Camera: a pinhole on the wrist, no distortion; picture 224 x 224 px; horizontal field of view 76.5 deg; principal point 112.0 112.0 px. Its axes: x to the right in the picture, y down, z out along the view. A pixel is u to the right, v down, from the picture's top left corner.
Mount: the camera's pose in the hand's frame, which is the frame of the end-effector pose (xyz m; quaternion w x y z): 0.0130 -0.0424 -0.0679 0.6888 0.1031 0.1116 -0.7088
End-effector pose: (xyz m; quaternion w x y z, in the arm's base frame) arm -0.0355 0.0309 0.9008 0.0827 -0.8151 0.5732 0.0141
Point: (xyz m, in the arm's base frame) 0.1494 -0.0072 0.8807
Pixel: 201.2 212.8
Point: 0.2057 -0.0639 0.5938
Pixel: 109.4 181.1
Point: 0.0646 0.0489 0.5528
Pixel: 72.8 125.7
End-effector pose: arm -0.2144 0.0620 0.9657 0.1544 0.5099 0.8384 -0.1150
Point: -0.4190 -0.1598 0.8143
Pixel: 179.0 90.7
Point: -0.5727 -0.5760 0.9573
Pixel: outside the picture
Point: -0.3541 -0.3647 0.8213
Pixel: 171.6 23.5
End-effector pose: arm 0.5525 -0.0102 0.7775 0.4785 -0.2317 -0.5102 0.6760
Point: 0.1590 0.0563 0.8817
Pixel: 17.9 205.7
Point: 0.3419 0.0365 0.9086
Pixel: 60.1 190.5
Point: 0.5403 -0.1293 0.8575
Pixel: 90.8 23.4
